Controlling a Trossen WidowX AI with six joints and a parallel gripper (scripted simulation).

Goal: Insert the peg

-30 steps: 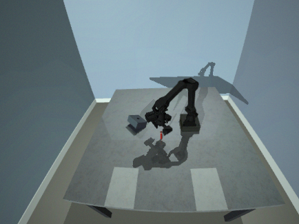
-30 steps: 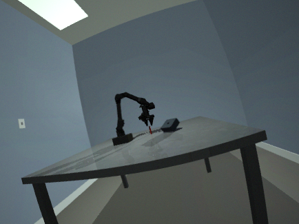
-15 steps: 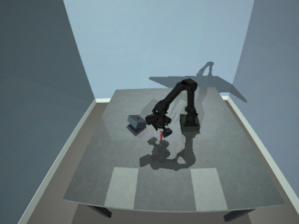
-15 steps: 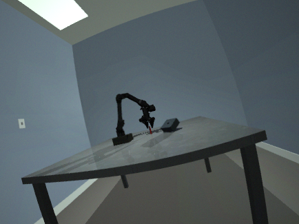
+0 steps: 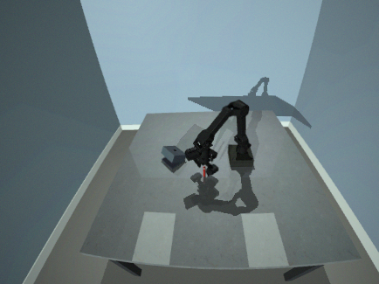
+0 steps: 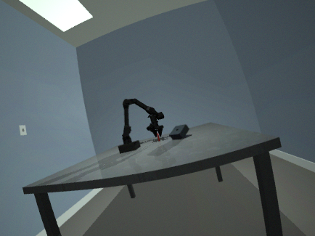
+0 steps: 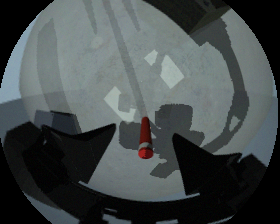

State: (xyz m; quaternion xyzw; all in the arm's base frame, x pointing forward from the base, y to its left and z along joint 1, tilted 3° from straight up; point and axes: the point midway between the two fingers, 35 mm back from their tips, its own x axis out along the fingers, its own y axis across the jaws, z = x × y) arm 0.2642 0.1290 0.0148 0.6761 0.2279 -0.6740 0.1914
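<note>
My gripper tip is 19 cm short of the dark sloped panel, 16 cm to the left of it and 1 cm below it. From my gripper tip the other things lie so: thin red peg: 2 cm above.
</note>
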